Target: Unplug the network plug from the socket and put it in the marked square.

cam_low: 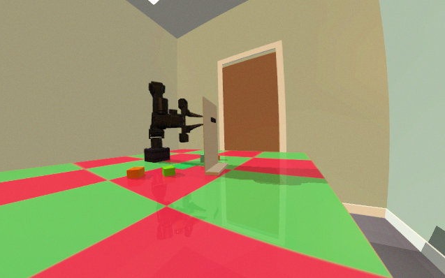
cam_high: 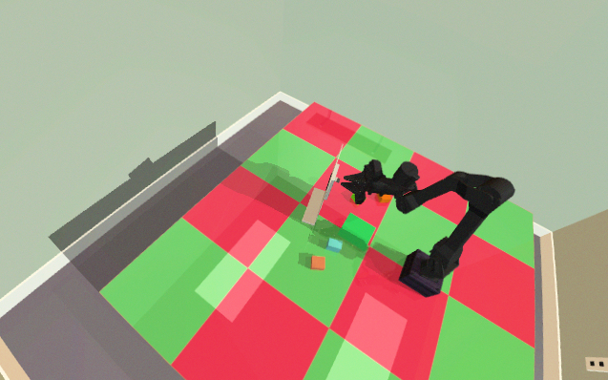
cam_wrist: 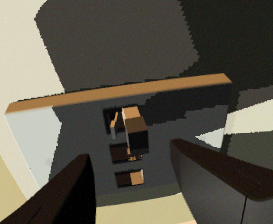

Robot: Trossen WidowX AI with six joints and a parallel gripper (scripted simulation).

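Now: the network plug 2 cm ahead of my gripper tip. The rest, counted from my gripper tip: green square 13 cm behind, 3 cm to the left, 21 cm below; beige panel 4 cm ahead, 2 cm to the left, 8 cm below; lime cube 10 cm behind, 11 cm to the right, 20 cm below.
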